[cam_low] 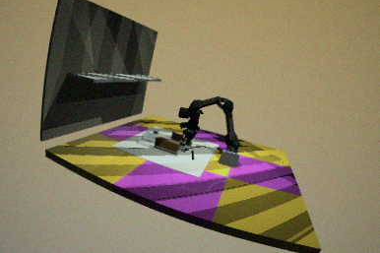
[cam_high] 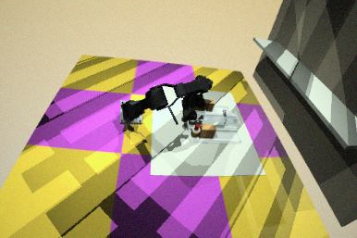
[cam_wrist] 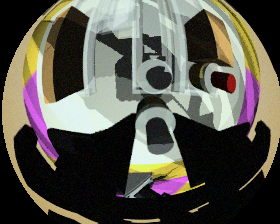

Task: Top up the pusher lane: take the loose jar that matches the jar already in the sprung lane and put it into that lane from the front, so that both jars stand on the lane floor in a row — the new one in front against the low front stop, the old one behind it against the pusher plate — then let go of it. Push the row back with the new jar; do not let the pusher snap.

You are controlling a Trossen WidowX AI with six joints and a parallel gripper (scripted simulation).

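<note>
The clear pusher lane lies 190 mm ahead of my gripper tip, 10 mm to the right of it and 40 mm below it. Also, from my gripper tip: grey shelf (550 mm ahead, 70 mm to the right, 310 mm above).
</note>
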